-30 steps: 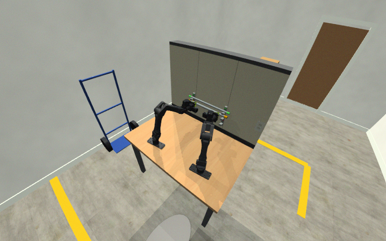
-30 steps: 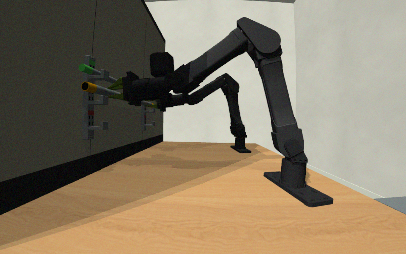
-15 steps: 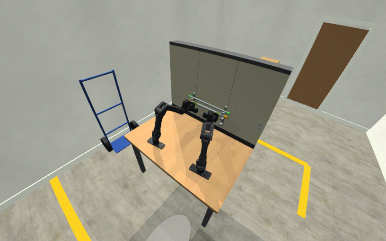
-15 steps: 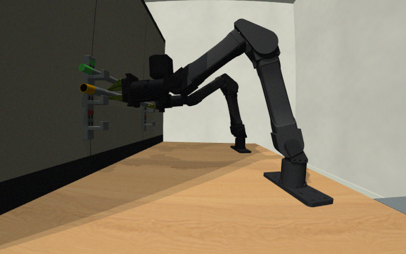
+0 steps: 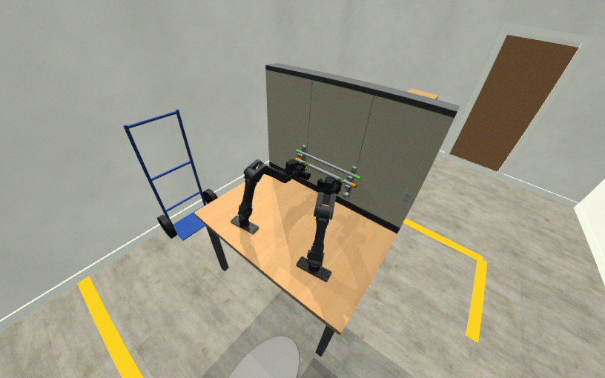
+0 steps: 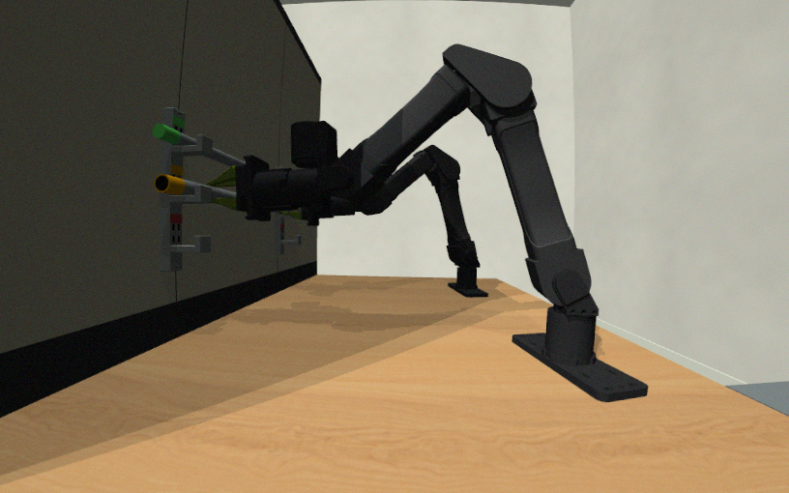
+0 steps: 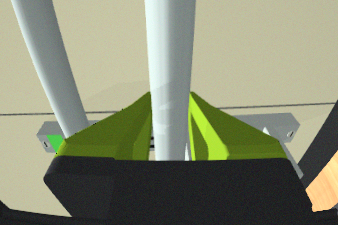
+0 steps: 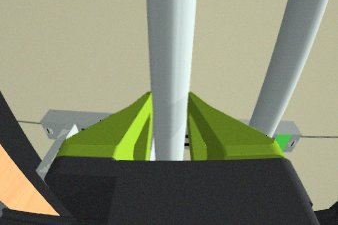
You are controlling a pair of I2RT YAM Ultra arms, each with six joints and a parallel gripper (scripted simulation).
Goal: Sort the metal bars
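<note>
The orange-ended bar lies 20 mm ahead of my right hand and 150 mm to the left of it. Round my right hand: wall panel 110 mm ahead, 130 mm to the left, 180 mm above; green-ended bar 20 mm ahead, 140 mm to the left, 70 mm above.
Right now my left hand is 150 mm to the left of the orange-ended bar. Round my left hand: wall panel 90 mm ahead, 170 mm to the right, 180 mm above; green-ended bar 150 mm to the right, 70 mm above.
</note>
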